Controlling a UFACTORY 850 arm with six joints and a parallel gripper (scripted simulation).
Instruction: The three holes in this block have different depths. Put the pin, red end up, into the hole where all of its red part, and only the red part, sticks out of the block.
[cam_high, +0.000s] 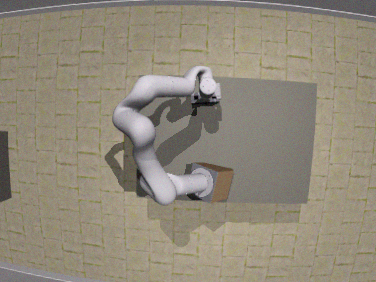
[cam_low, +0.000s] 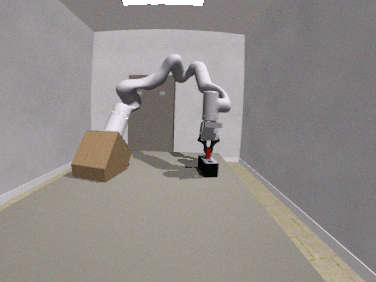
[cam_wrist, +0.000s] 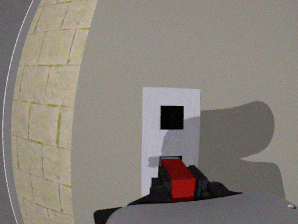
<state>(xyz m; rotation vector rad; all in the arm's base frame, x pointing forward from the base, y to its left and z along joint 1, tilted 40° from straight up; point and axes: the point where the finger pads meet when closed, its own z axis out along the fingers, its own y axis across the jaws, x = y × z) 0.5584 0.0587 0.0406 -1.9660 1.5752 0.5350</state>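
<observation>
The pin is 1 cm below my hand. Round my hand: block: 9 cm below.
</observation>
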